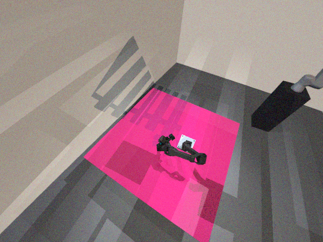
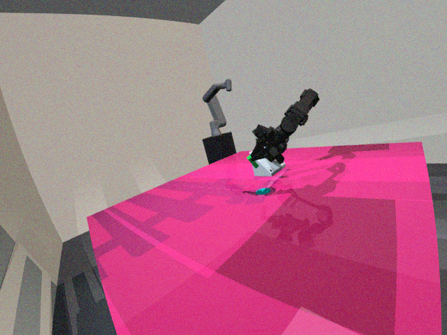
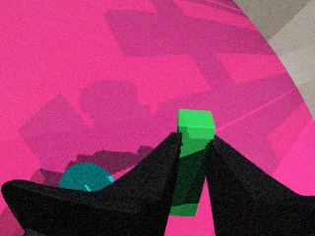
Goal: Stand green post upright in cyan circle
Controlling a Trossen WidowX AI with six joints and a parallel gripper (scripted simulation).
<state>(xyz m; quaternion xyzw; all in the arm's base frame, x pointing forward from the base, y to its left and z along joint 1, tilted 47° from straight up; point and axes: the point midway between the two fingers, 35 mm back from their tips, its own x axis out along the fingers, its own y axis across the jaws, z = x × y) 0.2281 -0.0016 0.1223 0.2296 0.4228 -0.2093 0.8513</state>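
Now: the cyan circle 1 cm ahead of my gripper tip, 3 cm to the left of it and 13 cm below it. Also, from my gripper tip: green post 1 cm behind, 2 cm below.
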